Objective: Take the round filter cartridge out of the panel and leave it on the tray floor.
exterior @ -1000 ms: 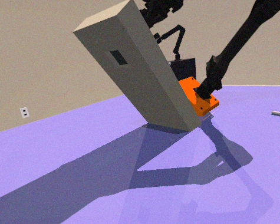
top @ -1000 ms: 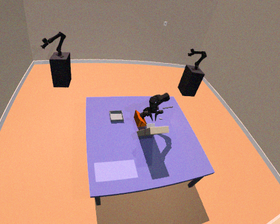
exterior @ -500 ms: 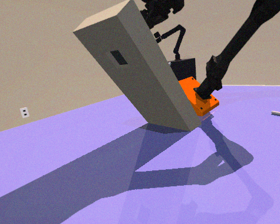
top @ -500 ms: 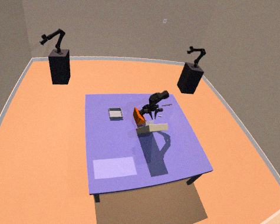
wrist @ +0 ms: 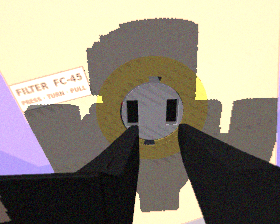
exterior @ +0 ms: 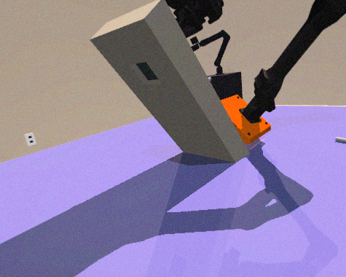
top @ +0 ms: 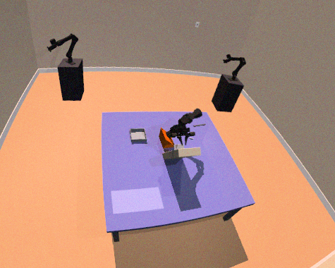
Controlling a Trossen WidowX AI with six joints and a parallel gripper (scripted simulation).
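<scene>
My gripper tip is 40 mm short of the round grey filter cartridge and 30 mm above it. Also, from my gripper tip: grey tray (380 mm behind, 310 mm to the right, 280 mm below).
</scene>
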